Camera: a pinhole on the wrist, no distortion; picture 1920 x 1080 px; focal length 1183.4 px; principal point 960.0 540.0 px. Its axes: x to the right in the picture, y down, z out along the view. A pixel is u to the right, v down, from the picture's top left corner.
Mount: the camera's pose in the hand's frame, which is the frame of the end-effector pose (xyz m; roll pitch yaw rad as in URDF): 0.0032 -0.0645 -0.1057 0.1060 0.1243 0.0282
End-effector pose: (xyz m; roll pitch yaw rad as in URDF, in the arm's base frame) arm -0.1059 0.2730 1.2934 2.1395 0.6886 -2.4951
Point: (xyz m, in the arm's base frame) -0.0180 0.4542 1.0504
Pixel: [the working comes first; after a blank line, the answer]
In the camera's frame: -0.0341 -0.1034 0.3567

847 197
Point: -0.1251 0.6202 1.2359
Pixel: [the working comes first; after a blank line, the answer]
In the camera's frame: -0.1676 0.1262 0.4106

477 904
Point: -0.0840 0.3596 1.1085
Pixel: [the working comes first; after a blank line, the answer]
In the camera's frame: 0.0268 -0.0369 0.2643

1080 375
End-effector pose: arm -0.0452 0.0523 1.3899 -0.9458 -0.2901 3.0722
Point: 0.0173 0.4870 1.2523
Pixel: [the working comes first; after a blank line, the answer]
In the camera's frame: -0.0356 -0.1244 -0.3168

behind the camera
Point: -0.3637 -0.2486 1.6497
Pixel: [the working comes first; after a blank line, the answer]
In the camera's frame: 0.2987 0.1627 0.4895

1682 933
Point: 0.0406 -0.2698 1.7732
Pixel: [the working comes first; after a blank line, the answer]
In the camera's frame: -0.0728 -0.0111 0.5945

815 518
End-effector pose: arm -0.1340 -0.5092 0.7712 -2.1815 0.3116 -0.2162
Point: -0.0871 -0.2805 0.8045
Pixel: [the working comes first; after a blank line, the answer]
In the camera's frame: -0.0536 -0.0644 0.2832

736 271
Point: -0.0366 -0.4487 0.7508
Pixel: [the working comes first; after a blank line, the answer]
In the camera's frame: 0.0602 0.0302 0.1745

1368 745
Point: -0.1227 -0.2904 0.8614
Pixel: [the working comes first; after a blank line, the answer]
In the camera's frame: -0.0976 -0.0939 0.2408

480 78
